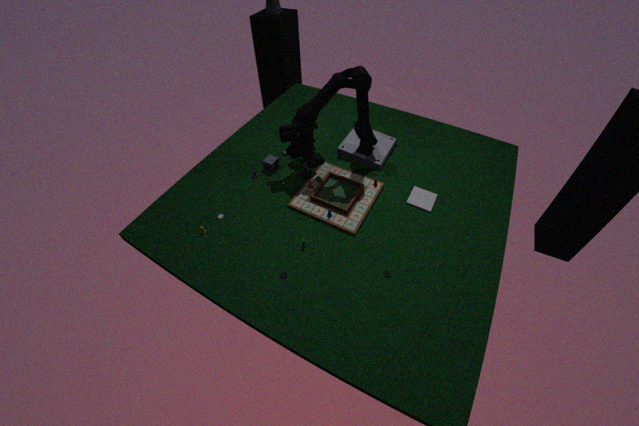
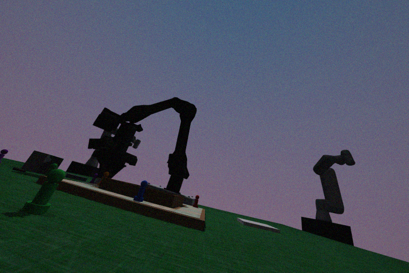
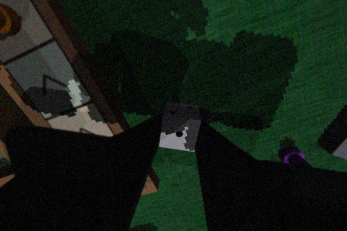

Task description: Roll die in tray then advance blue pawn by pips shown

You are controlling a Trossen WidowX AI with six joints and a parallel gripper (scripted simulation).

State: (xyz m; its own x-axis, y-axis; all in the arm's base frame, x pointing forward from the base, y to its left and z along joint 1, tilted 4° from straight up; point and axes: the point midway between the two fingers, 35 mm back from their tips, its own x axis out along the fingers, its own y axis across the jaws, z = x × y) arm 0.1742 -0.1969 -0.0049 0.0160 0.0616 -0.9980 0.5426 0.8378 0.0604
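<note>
Right now the blue pawn is 21 cm ahead of my gripper tip, 20 cm to the left of it and 2 cm above it. From my gripper tip the other things lie so: grey block (7 cm ahead, 14 cm to the right, 2 cm above); then white die (right at my gripper tip); then orange pawn (11 cm ahead, 7 cm to the left, 2 cm above).
</note>
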